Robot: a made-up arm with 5 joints. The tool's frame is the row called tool.
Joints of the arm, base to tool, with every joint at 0 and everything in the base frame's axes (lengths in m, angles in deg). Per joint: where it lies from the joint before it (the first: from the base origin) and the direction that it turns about. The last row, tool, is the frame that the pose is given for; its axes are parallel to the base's.
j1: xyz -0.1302 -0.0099 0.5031 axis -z
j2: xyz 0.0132 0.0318 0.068 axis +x
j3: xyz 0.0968 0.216 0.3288 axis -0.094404 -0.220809 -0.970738
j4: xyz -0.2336 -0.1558 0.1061 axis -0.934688 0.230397 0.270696
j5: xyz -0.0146 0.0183 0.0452 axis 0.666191 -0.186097 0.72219
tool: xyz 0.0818 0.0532 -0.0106
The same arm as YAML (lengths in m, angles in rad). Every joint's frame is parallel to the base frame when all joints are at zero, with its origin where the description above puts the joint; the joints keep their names.
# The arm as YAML. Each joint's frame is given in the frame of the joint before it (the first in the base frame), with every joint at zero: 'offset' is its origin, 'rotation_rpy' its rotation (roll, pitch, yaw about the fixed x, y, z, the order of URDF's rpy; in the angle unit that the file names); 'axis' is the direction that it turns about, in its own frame. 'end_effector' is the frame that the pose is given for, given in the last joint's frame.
length_unit: m
angle_unit: rad
chain:
  - id: j1
    offset: [-0.1302, -0.0099, 0.5031]
    rotation_rpy: [0.0, 0.0, 0.0]
    axis: "-z"
  - id: j2
    offset: [0.0132, 0.0318, 0.068]
    rotation_rpy: [0.0, 0.0, 0.0]
    axis: "+x"
  - id: j3
    offset: [0.0968, 0.216, 0.3288]
    rotation_rpy: [0.0, 0.0, 0.0]
    axis: [-0.094404, -0.220809, -0.970738]
  - id: j4
    offset: [-0.2336, -0.1558, 0.1061]
    rotation_rpy: [0.0, 0.0, 0.0]
    axis: [-0.934688, 0.230397, 0.270696]
  - id: j5
    offset: [-0.0146, 0.0183, 0.0452]
    rotation_rpy: [0.0, 0.0, 0.0]
    axis: [0.666191, -0.186097, 0.72219]
end_effector:
  offset: [0.0818, 0.0532, -0.0106]
  rotation_rpy: [0.0, 0.0, 0.0]

